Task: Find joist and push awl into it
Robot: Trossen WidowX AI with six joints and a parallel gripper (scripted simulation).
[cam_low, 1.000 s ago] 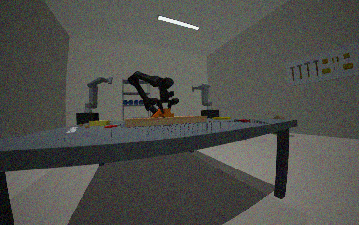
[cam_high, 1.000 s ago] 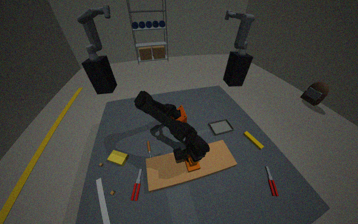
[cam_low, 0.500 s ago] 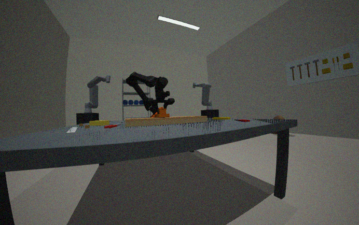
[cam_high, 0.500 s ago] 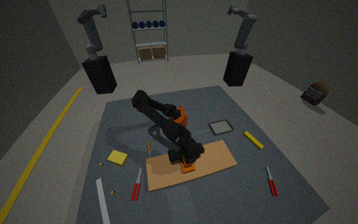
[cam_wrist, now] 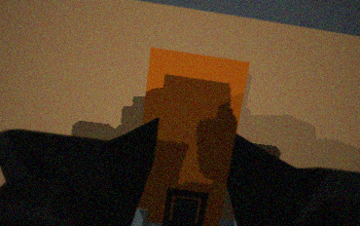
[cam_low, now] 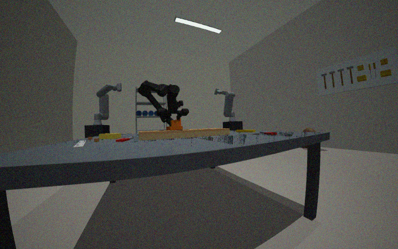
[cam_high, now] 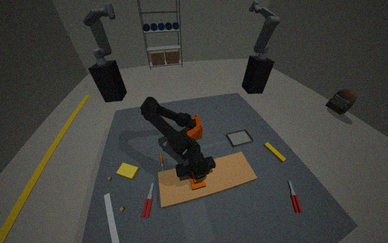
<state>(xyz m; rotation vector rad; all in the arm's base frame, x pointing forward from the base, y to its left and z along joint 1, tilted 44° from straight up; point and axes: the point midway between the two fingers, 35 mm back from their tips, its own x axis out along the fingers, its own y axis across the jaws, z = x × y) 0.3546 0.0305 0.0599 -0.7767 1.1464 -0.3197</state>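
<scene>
The indicator window is 4 cm behind my gripper tip, 1 cm to the right of it and 3 cm above it. Also, from my gripper tip: orange stud finder 2 cm behind, 2 cm above; then yellow block 9 cm behind, 39 cm to the right, 5 cm below; then awl 13 cm behind, 19 cm to the right, 6 cm below.
</scene>
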